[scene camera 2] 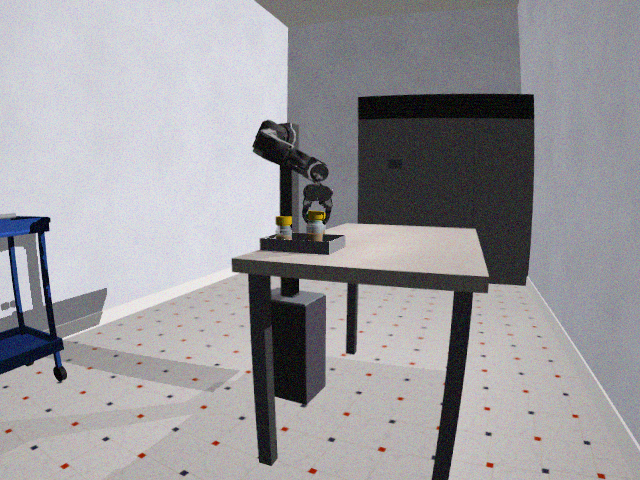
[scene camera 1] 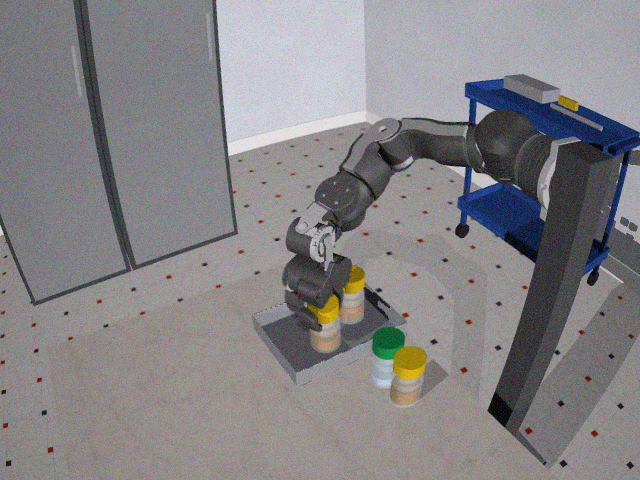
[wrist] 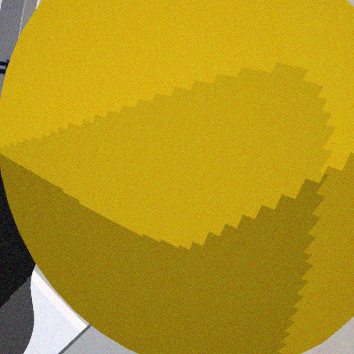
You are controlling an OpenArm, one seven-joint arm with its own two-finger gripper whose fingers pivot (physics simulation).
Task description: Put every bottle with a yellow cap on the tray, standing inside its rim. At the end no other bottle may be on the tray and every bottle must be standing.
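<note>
My gripper [scene camera 1: 323, 313] [scene camera 2: 316, 217] is shut on a yellow-capped bottle [scene camera 1: 325, 335] [scene camera 2: 315, 230] [wrist: 175, 165], whose cap fills most of the wrist view. This bottle is upright inside the rim of the grey tray [scene camera 1: 336, 362] [scene camera 2: 294, 246]; whether its base touches the tray floor cannot be told. A second yellow-capped bottle [scene camera 1: 352, 300] [scene camera 2: 283, 227] stands in the tray, close behind it in scene camera 1. A green-capped bottle [scene camera 1: 387, 345] and a third yellow-capped bottle [scene camera 1: 408, 365] stand close together outside the tray; they do not show in scene camera 2.
The tray stands near one edge of the table [scene camera 2: 372, 276]. The arm's upright post [scene camera 1: 558, 248] rises on the right in scene camera 1. A blue cart [scene camera 1: 468, 175] [scene camera 2: 20, 227] stands on the floor away from the table. Tall grey cabinets [scene camera 1: 165, 129] stand at the left.
</note>
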